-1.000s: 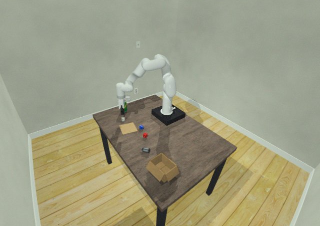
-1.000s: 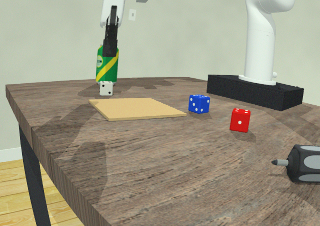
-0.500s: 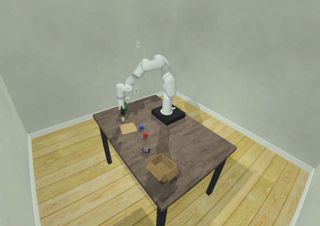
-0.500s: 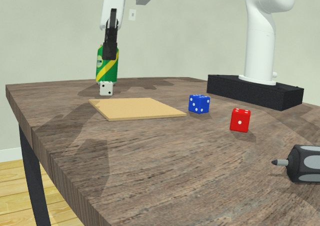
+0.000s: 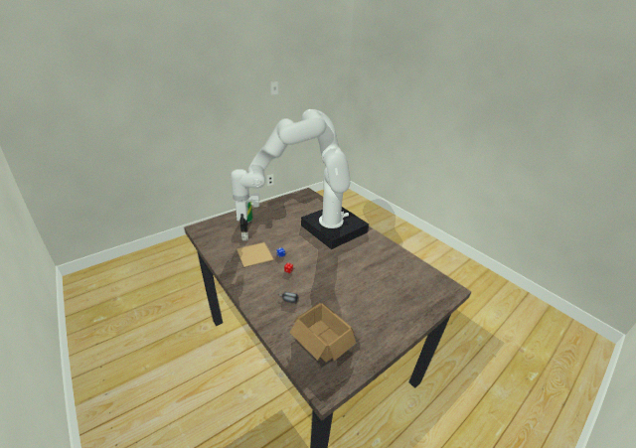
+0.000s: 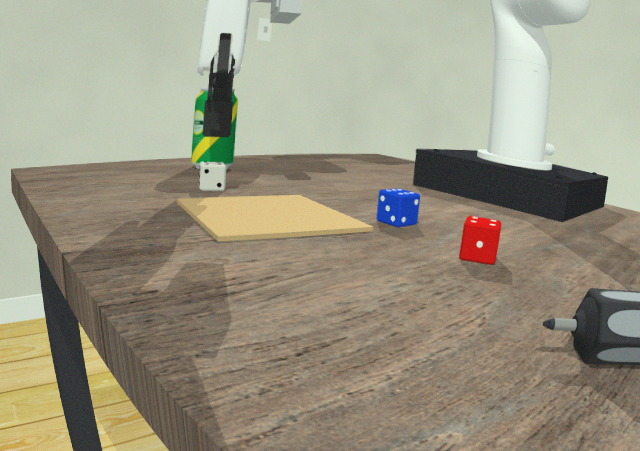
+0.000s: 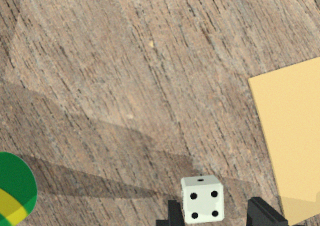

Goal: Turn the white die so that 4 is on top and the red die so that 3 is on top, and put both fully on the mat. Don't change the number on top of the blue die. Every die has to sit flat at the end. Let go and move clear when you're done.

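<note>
Right now my hand is 7 cm above the white die. Also, from my hand: blue die 11 cm behind, 19 cm to the left, 7 cm below; green can 6 cm behind, 16 cm to the right, 2 cm below; tan mat 14 cm to the left, 8 cm below.
</note>
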